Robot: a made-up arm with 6 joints.
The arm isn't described. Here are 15 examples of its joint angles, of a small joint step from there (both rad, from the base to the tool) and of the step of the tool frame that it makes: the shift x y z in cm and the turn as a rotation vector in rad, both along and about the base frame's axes.
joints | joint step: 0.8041 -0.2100 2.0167 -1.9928 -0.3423 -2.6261 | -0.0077 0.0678 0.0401 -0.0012 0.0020 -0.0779
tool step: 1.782 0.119 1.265 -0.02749 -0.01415 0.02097
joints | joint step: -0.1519 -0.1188 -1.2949 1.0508 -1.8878 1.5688 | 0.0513 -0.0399 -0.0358 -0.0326 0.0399 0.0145
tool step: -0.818 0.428 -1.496 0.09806 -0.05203 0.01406
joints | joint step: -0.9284 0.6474 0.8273 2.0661 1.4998 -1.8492 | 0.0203 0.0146 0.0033 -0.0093 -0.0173 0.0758
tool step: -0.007 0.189 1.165 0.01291 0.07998 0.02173
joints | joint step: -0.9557 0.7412 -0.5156 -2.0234 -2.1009 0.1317 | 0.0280 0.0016 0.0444 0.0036 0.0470 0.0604
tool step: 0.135 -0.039 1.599 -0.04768 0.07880 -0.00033
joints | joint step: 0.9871 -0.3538 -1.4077 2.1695 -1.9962 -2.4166 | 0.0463 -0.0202 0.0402 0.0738 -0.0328 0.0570
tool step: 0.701 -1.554 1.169 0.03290 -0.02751 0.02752
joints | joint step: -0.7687 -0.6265 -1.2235 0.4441 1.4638 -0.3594 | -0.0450 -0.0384 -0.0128 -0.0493 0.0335 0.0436
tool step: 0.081 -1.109 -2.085 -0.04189 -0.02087 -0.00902
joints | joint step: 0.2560 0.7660 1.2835 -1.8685 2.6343 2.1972 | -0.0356 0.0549 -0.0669 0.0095 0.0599 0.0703
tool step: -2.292 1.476 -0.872 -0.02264 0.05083 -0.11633
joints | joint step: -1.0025 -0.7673 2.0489 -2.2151 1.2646 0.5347 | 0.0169 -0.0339 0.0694 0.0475 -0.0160 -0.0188
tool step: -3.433 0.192 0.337 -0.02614 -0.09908 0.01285
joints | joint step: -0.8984 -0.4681 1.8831 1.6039 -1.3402 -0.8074 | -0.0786 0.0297 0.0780 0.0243 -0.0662 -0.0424
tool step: 0.765 -4.761 -4.788 -0.20241 0.03893 -0.03356
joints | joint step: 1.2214 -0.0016 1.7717 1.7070 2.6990 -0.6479 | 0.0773 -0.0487 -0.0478 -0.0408 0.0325 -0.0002
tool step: -2.926 -4.836 0.225 0.12055 -0.05129 -0.04372
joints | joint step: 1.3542 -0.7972 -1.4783 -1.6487 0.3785 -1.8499 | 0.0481 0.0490 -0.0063 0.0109 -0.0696 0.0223
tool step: -0.847 -2.107 0.042 0.10458 0.00764 0.02123
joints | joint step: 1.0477 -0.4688 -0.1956 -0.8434 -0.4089 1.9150 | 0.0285 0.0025 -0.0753 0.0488 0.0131 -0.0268
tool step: -1.374 1.379 2.244 0.07450 0.00052 0.07267
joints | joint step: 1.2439 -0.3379 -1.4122 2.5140 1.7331 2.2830 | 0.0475 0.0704 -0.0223 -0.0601 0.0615 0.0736
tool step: 0.079 0.923 -2.813 0.05304 -0.02689 -0.00067
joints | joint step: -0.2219 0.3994 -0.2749 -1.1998 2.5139 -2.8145 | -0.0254 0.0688 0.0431 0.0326 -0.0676 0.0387
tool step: -1.714 -1.338 1.863 -0.08872 0.04191 -0.02597
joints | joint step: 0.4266 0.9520 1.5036 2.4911 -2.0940 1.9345 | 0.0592 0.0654 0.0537 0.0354 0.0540 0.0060
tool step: -0.677 -0.103 0.035 -0.04133 0.05641 0.00637
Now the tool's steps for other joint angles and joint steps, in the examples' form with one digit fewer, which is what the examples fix.
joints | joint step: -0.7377 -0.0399 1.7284 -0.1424 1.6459 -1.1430 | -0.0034 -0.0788 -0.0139 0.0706 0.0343 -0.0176
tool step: -1.93 -0.66 -3.01 0.0225 -0.1266 -0.0309
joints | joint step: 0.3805 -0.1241 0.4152 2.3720 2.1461 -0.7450 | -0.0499 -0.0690 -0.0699 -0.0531 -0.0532 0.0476
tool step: -3.37 0.38 -0.04 0.0020 -0.1663 0.0464
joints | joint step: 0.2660 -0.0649 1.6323 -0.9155 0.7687 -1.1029 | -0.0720 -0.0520 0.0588 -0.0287 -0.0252 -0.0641
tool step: -0.01 1.02 0.57 -0.1984 -0.0248 0.0336
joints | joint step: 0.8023 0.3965 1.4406 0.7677 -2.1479 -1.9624 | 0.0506 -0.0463 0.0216 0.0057 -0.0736 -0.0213
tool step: -1.09 -0.97 -0.46 0.0291 -0.1108 -0.0093
